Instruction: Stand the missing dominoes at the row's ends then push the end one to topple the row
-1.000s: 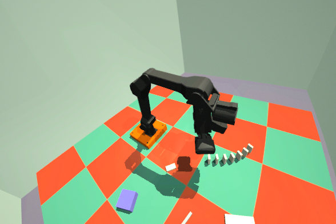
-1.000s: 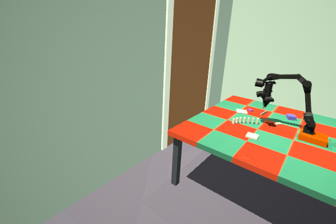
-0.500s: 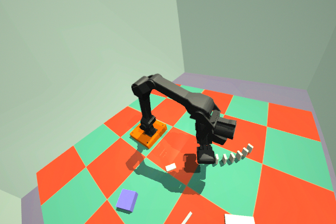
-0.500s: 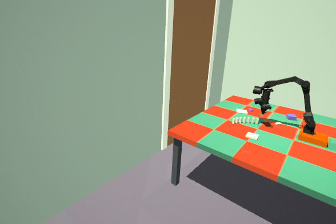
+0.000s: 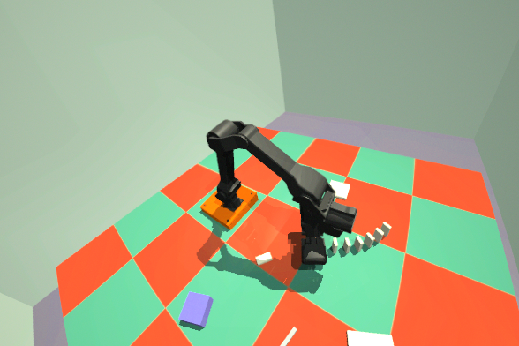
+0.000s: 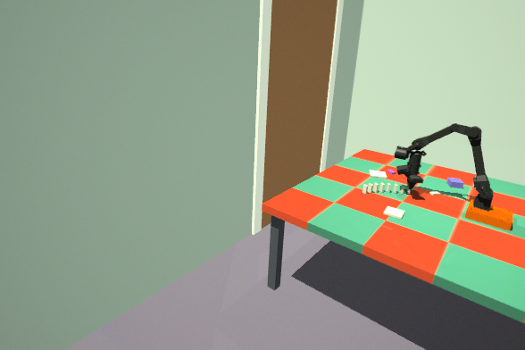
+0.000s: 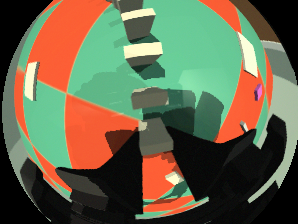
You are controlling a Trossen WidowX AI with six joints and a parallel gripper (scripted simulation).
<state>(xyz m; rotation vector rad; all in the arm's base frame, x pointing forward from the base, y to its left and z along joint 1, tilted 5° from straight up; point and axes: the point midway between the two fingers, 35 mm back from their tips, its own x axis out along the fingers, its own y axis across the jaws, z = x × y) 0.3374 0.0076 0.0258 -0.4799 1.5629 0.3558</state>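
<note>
Right now the thin stick is 6 cm ahead of my gripper tip, 28 cm to the right of it and 2 cm below it. The rest, counted from my gripper tip: purple block: 17 cm behind, 33 cm to the right, 1 cm below; white card: 2 cm behind, 29 cm to the left, 3 cm below; small purple piece: 18 cm ahead, 26 cm to the right, 3 cm below.
</note>
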